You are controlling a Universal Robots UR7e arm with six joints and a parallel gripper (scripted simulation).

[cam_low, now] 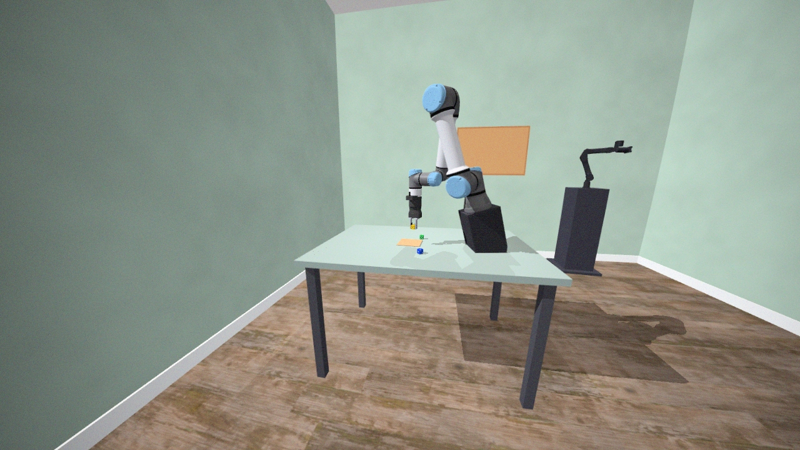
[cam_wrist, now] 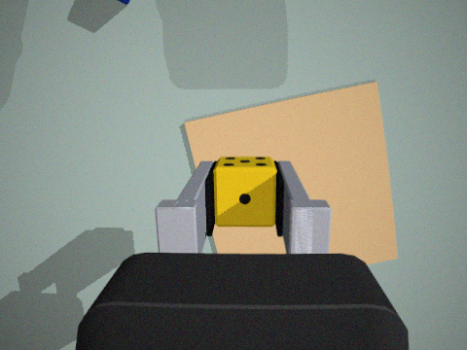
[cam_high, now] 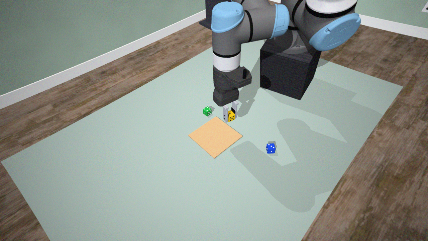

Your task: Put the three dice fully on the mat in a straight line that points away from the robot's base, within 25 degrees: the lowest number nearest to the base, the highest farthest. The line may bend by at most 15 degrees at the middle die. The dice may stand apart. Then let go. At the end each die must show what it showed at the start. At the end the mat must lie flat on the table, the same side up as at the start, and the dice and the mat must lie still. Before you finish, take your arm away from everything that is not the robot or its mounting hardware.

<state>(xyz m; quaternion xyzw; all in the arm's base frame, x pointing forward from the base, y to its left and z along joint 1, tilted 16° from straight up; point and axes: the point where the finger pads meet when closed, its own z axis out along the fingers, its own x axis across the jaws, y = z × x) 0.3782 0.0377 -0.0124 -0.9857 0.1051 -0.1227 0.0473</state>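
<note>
The orange mat lies 3 cm ahead of my hand, 4 cm to the right of it and 12 cm below it. The rest, counted from my hand: yellow die: 1 cm below; blue die: 6 cm behind, 14 cm to the left, 11 cm below; green die: 3 cm behind, 15 cm to the right, 11 cm below.
</note>
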